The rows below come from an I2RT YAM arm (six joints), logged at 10 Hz.
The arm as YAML. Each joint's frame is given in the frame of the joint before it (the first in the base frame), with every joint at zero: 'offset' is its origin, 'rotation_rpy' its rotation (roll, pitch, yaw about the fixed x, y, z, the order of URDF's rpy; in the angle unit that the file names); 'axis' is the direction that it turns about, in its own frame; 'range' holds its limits. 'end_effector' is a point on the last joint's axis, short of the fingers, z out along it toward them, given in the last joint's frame.
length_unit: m
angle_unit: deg
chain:
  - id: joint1
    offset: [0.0, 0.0, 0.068]
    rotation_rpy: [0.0, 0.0, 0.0]
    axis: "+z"
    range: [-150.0, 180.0]
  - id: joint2
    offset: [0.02, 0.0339, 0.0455]
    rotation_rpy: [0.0, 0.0, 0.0]
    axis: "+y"
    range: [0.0, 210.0]
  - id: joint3
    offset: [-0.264, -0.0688, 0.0]
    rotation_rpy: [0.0, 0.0, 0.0]
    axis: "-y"
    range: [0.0, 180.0]
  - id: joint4
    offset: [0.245, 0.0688, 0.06]
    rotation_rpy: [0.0, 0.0, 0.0]
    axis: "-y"
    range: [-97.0, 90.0]
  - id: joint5
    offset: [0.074, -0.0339, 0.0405]
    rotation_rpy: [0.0, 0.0, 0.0]
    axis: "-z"
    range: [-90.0, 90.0]
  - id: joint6
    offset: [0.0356, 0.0, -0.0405]
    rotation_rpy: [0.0, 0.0, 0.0]
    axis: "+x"
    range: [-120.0, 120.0]
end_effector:
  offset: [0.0, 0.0, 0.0]
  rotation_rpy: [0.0, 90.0, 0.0]
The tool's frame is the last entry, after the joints.
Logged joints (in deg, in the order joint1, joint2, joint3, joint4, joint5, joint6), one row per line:
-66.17 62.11 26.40 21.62 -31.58 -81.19
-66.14 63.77 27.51 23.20 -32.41 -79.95
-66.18 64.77 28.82 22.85 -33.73 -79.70
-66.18 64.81 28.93 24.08 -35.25 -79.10
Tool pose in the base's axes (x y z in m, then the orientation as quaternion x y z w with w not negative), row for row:
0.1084 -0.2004 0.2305 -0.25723 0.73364 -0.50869 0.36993
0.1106 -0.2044 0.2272 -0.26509 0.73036 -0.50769 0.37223
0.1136 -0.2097 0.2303 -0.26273 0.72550 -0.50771 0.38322
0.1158 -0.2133 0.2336 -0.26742 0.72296 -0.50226 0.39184
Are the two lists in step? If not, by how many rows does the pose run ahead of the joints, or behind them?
The pose runs 1 row behind the joints: the pose in row i belongs to the joints in row i - 1.
